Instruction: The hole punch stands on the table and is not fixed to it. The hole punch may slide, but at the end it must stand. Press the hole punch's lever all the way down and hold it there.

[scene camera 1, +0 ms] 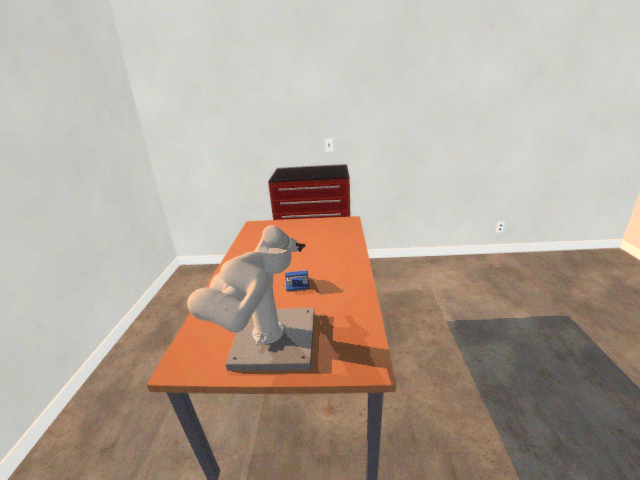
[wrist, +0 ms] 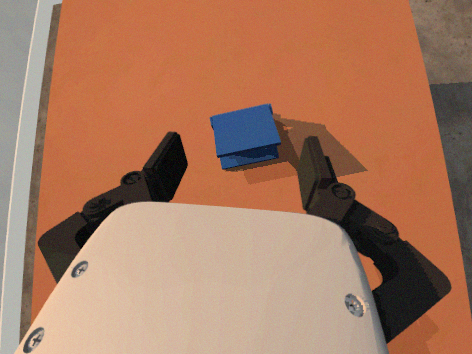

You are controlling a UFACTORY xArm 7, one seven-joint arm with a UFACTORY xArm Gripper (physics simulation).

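Places are measured from the arm's base along level axes (x ahead, y left, z up), in millimetres.
Where they show: gripper, fingertip midpoint: (wrist: 240, 150); arm's base, origin of the base link: (scene camera 1: 268, 332).
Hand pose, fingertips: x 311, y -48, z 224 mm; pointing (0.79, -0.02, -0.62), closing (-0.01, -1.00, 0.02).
Observation:
Each offset is from my fingertips to the top centre of the thing. "pt": to the spot under its first point. Level surfaces: height alone.
A small blue hole punch @(dx +93, dy +12, dz -175 mm) (scene camera 1: 297, 280) (wrist: 246, 131) stands upright on the orange table @(dz -260 mm) (scene camera 1: 341, 330) (wrist: 150, 60). In the wrist view its flat blue lever plate @(dx +93, dy +12, dz -175 mm) (wrist: 245, 129) shows from above, with a strip of the blue base @(pt dx +52, dy -1, dz -248 mm) (wrist: 250, 158) below its near edge. The plate stands apart from the base at that edge, so the lever looks raised. My gripper (scene camera 1: 301, 247) (wrist: 240, 150) is wide open with nothing between its fingers. It hangs in the air above the table, apart from the hole punch, which shows beyond and between the fingertips in the wrist view.
The arm's grey base plate (scene camera 1: 297, 356) sits on the near part of the table, in front of the hole punch. A red drawer cabinet (scene camera 1: 310, 192) stands behind the table's far edge. Shadows fall to the right of the punch.

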